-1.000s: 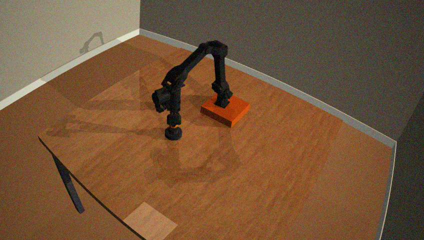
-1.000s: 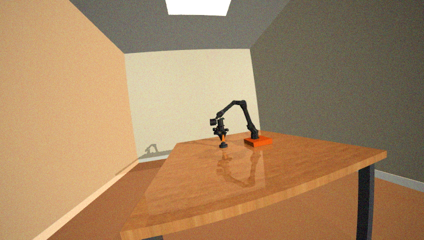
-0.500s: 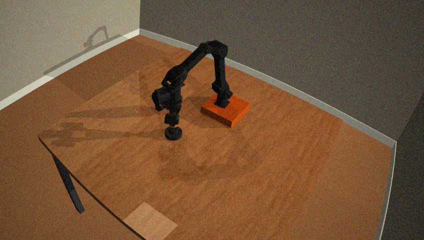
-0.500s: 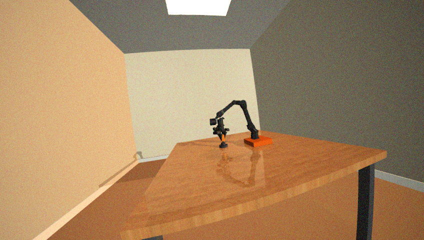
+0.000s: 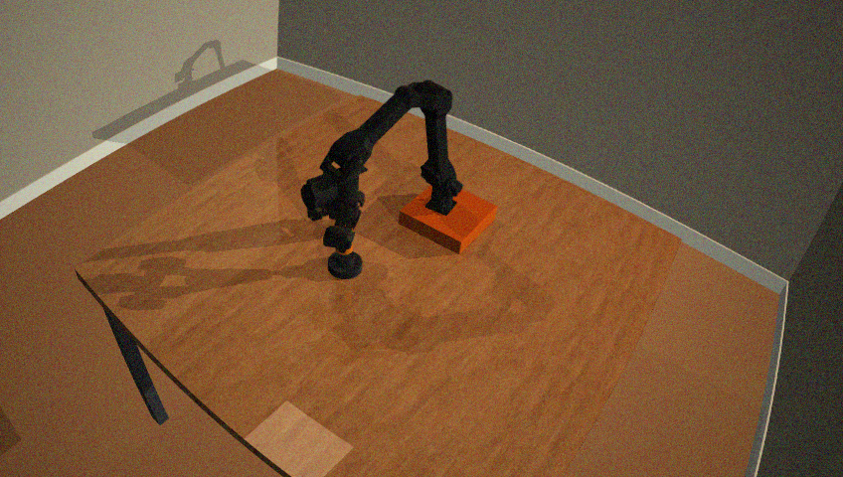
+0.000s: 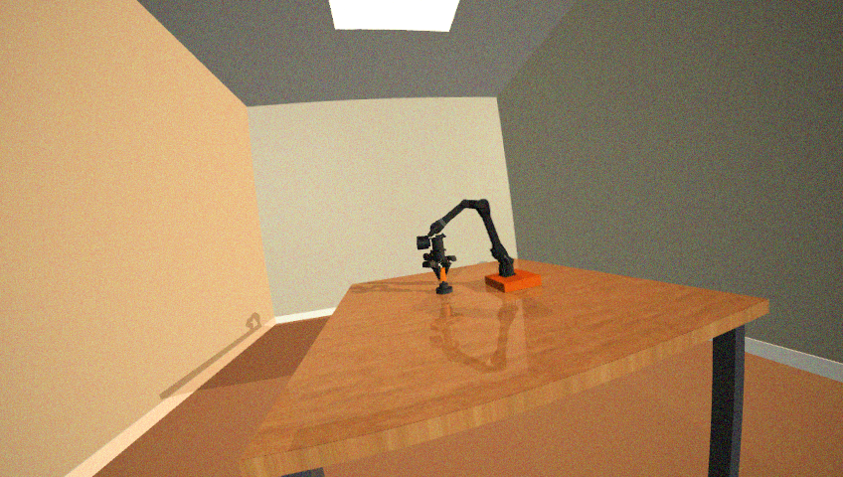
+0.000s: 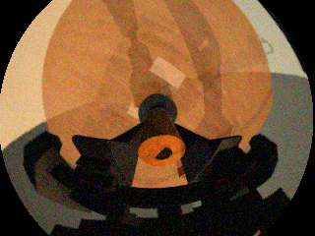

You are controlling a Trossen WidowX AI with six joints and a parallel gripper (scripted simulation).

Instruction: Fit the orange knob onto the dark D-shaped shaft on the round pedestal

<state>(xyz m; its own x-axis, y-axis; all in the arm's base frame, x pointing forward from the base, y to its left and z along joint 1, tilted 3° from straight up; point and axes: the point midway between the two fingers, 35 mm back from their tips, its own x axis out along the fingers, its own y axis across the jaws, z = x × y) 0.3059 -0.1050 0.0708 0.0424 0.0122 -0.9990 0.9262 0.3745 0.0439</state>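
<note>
Right now the orange knob is 2 cm above my gripper tip. The rest, counted from my gripper tip: round pedestal: 4 cm below.
</note>
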